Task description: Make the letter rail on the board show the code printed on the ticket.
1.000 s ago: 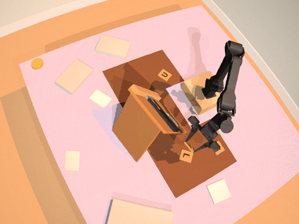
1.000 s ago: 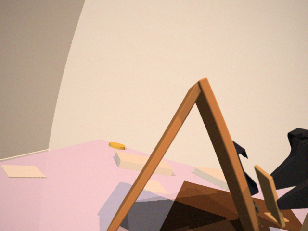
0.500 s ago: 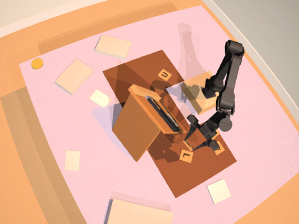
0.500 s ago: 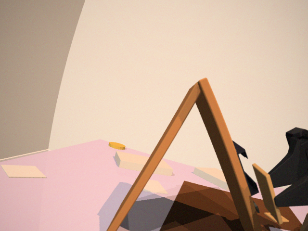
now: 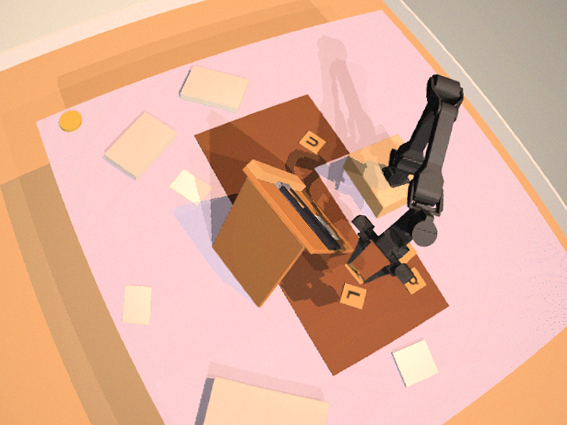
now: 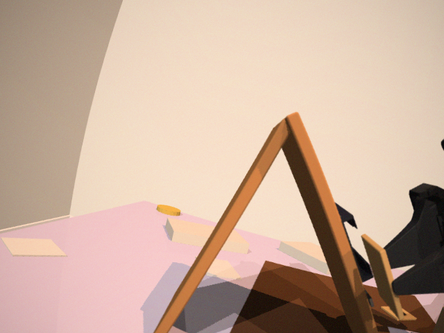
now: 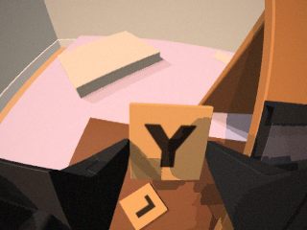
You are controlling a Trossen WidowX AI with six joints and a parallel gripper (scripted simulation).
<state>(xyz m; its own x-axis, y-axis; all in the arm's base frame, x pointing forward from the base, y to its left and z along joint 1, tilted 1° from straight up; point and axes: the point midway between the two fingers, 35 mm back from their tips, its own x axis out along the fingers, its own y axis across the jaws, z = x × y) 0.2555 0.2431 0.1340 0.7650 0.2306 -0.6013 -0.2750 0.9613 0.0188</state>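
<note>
Now: the letter tile 7 cm ahead of my gripper tip and 22 cm to the right of it. Round my gripper tip: y tile: right at my gripper tip; brown mat: 8 cm behind, 23 cm to the right, 17 cm below; white ticket: 1 cm behind, 16 cm to the right, 8 cm below.
</note>
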